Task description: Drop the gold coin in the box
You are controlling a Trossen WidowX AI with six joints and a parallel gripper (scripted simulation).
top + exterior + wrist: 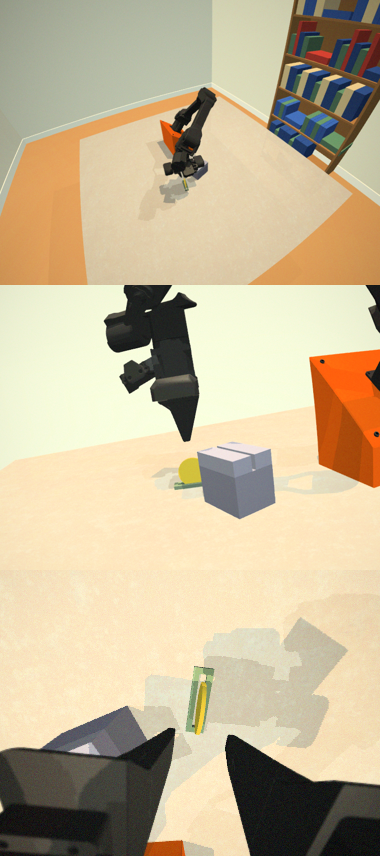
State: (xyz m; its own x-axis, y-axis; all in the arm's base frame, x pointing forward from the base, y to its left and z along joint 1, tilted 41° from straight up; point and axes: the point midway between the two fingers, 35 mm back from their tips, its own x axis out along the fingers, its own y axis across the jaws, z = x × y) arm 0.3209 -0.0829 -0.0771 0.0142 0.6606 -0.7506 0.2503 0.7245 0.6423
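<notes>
Now: gripper tip 60 mm above the coin.
</notes>
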